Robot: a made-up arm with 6 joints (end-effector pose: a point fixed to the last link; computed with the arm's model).
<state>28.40 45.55 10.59 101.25 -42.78 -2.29</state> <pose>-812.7 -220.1 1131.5 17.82 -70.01 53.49</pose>
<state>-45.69 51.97 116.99 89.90 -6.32 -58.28</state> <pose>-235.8 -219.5 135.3 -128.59 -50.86 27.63</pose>
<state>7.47 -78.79 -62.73 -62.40 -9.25 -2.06</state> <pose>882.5 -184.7 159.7 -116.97 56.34 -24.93</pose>
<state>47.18 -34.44 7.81 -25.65 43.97 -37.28</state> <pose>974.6 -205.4 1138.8 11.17 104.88 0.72</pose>
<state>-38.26 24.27 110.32 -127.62 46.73 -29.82</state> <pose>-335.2 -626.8 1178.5 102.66 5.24 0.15</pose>
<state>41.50 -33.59 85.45 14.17 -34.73 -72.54</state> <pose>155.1 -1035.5 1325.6 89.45 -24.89 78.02</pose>
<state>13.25 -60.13 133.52 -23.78 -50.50 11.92</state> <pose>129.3 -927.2 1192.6 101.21 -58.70 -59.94</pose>
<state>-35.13 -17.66 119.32 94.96 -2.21 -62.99</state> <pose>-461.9 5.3 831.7 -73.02 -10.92 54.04</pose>
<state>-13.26 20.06 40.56 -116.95 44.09 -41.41</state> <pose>-438.1 -693.3 1228.2 132.17 13.83 -66.48</pose>
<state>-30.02 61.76 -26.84 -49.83 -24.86 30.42</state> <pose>-227.8 -41.2 1567.8 -33.30 -58.51 -143.81</pose>
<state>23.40 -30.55 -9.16 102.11 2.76 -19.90</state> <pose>282.2 -220.3 1713.3 5.74 39.19 100.17</pose>
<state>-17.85 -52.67 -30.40 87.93 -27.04 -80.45</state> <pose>999.3 215.9 1099.1 63.28 145.47 45.47</pose>
